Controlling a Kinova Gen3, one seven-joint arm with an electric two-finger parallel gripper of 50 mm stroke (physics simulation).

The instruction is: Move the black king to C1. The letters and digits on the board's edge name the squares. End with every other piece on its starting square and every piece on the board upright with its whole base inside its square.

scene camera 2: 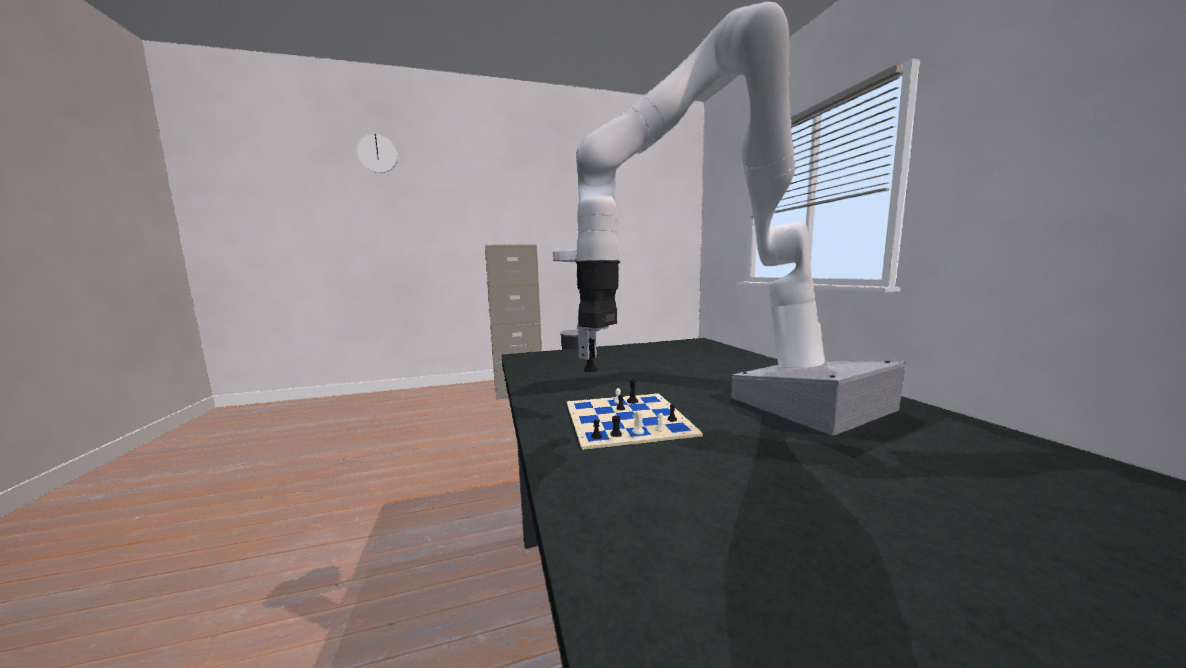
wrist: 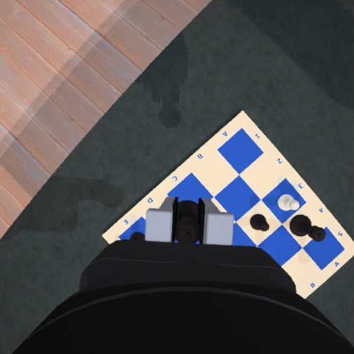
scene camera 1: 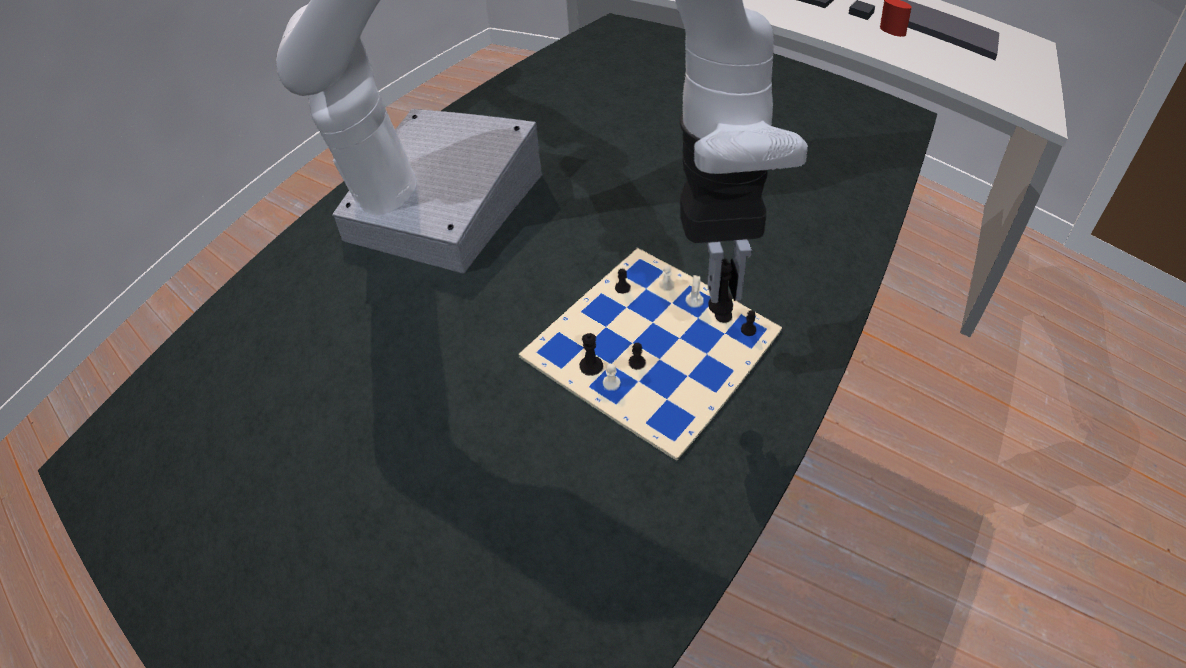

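Note:
My gripper is shut on the black king and holds it roughly upright in the air, well above the board. In the wrist view the fingers and king cover part of the blue C1 square. In scene camera 1 the king overlaps the black piece on E2. Its exact height and the square directly beneath it are hard to tell.
Black pieces stand on E1, D5, B3 and A4; the A4 one is tall. White pieces stand on E3, E4 and A3. The arm's base block is beyond the board's E5 side.

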